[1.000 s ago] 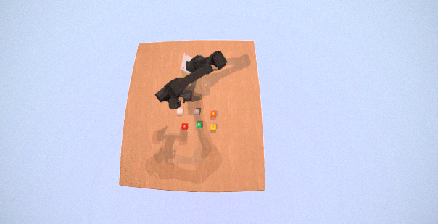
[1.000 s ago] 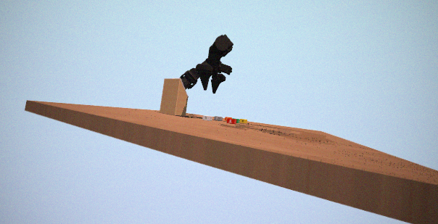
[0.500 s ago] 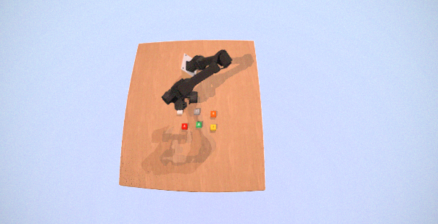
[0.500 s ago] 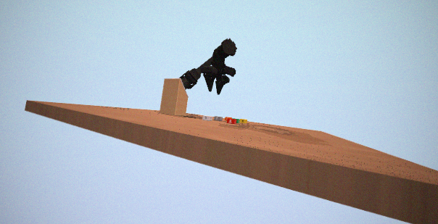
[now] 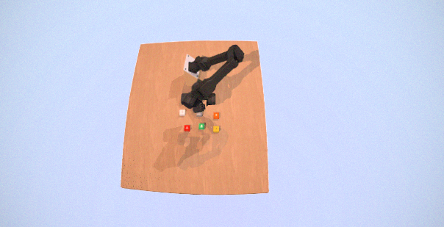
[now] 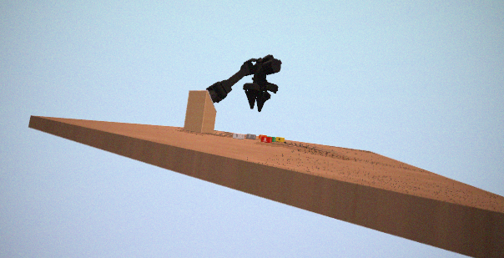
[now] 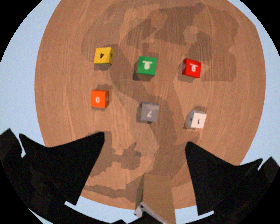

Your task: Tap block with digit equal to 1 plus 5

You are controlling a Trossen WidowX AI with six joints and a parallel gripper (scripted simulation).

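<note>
Now: the green block 8 cm ahead of my gripper tip, 1 cm to the left of it and 12 cm below it. Round my gripper tip: grey block: 1 cm to the right, 12 cm below; orange block: 1 cm ahead, 10 cm to the left, 12 cm below; white block: 1 cm behind, 11 cm to the right, 12 cm below.
</note>
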